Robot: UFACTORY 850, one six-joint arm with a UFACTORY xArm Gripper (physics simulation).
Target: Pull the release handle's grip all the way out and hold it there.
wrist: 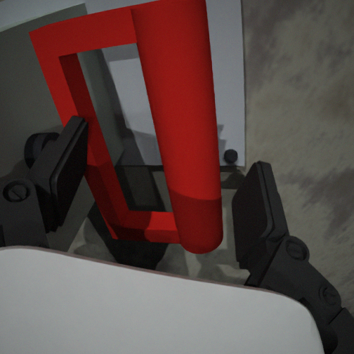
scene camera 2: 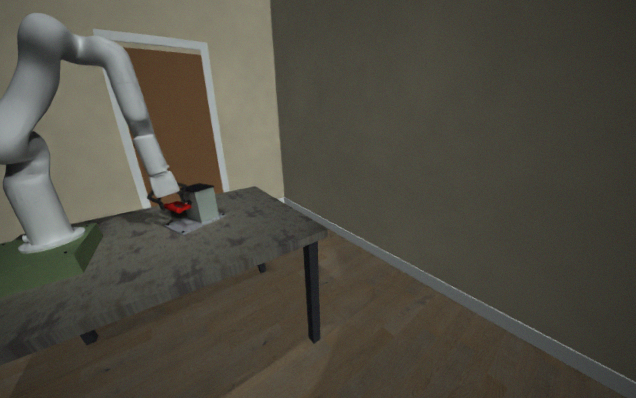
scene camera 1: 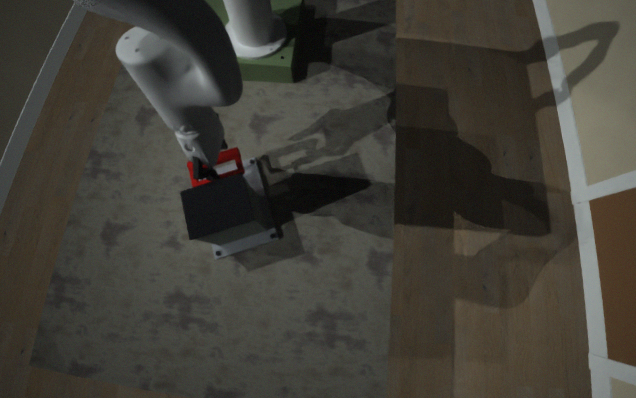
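The release handle, a red rectangular frame (scene camera 1: 231, 154) (scene camera 2: 177, 207) (wrist: 50, 62) with a thick round grip bar (wrist: 185, 125), stands out from the side of a grey-green box (scene camera 1: 217, 207) (scene camera 2: 206, 205) with a dark top. My gripper (scene camera 1: 210, 157) (scene camera 2: 175, 202) (wrist: 166, 161) is open around the handle's near end in the wrist view. One finger is on the box side, over or against the frame's inner bar; contact cannot be told. The other finger is beyond the grip bar, with a narrow gap between them.
The box stands on a light bolted plate (scene camera 1: 245, 244) (scene camera 2: 182, 226) (wrist: 228, 75) on the mottled grey table (scene camera 1: 175, 325) (scene camera 2: 240, 240). The arm's green base (scene camera 1: 270, 72) (scene camera 2: 45, 267) is at the table's other end. A wall (scene camera 2: 450, 150) and a brown door (scene camera 2: 175, 110) are beyond the table.
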